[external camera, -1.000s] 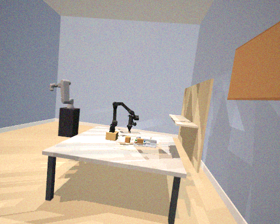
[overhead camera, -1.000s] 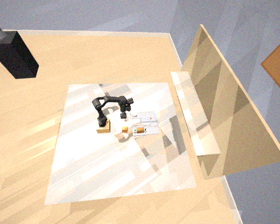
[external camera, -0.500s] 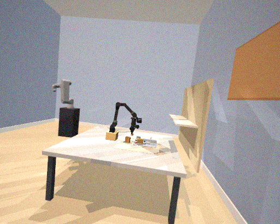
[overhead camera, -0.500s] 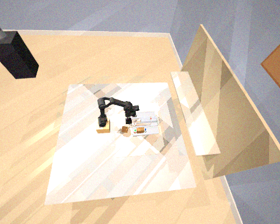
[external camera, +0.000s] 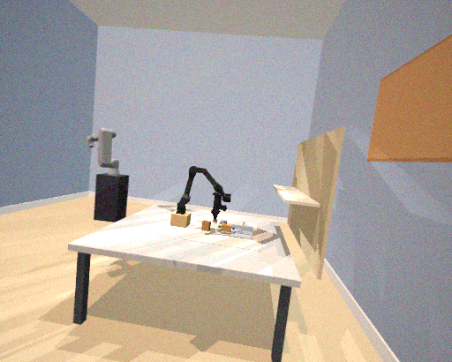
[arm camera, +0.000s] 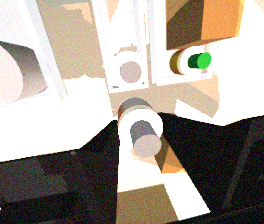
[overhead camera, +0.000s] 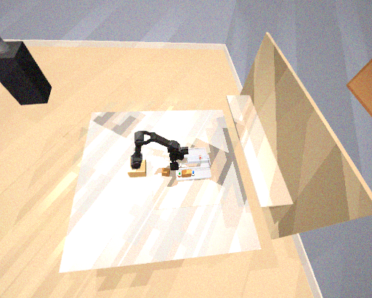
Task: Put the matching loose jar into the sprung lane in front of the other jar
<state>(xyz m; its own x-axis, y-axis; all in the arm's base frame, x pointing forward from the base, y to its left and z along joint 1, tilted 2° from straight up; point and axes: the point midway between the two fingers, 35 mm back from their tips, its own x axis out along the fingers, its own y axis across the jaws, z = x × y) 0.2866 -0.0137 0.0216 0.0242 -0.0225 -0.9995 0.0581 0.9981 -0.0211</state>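
Now: the brown block 6 cm behind my gripper tip, 5 cm to the right of it and 4 cm below it.
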